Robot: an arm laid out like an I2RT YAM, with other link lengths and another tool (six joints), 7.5 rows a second.
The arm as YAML. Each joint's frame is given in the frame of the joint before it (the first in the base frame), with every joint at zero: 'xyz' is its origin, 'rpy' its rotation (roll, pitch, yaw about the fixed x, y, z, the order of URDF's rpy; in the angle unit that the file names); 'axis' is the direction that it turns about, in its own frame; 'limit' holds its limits. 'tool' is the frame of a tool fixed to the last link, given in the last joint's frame.
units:
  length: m
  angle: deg
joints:
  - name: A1
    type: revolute
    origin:
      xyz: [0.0, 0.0, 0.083]
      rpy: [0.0, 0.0, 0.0]
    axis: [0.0, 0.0, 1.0]
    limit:
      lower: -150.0
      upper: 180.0
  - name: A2
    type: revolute
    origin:
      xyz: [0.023, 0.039, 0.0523]
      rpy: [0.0, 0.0, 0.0]
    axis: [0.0, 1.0, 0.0]
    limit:
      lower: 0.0
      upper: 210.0
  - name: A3
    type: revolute
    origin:
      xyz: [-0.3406, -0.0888, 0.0]
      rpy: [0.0, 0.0, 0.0]
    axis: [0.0, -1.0, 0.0]
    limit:
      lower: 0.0
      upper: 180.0
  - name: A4
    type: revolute
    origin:
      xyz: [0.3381, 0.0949, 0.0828]
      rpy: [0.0, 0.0, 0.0]
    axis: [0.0, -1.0, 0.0]
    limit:
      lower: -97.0
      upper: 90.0
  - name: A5
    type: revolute
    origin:
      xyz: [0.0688, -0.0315, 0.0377]
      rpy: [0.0, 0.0, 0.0]
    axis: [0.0, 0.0, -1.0]
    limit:
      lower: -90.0
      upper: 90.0
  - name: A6
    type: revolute
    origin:
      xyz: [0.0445, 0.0, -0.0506]
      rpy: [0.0, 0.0, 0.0]
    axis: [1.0, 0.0, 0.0]
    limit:
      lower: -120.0
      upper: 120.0
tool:
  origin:
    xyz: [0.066, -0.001, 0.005]
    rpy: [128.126, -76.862, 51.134]
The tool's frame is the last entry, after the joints.
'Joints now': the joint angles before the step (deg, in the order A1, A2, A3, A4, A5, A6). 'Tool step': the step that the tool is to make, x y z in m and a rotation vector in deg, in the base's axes. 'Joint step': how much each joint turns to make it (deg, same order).
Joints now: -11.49 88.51 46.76 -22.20 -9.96 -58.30
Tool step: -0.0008 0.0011 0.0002 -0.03 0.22 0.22
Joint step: 0.14 -0.09 0.00 -0.32 0.03 -0.10
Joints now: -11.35 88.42 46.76 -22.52 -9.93 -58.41
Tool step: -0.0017 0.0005 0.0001 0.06 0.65 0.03
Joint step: 0.04 -0.06 0.11 -0.82 0.07 -0.02
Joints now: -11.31 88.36 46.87 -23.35 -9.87 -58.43
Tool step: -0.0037 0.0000 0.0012 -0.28 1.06 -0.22
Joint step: 0.05 -0.37 0.11 -1.46 0.55 0.04
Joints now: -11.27 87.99 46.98 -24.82 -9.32 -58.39
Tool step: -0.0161 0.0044 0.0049 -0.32 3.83 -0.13
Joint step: 0.55 -1.77 -0.01 -5.43 1.22 0.23
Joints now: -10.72 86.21 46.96 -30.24 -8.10 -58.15
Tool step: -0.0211 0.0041 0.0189 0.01 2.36 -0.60
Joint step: 0.24 -4.23 0.01 -6.47 0.68 0.65
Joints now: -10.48 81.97 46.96 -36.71 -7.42 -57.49
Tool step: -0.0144 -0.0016 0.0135 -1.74 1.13 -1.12
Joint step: 0.00 -3.11 0.00 -3.84 2.17 0.48
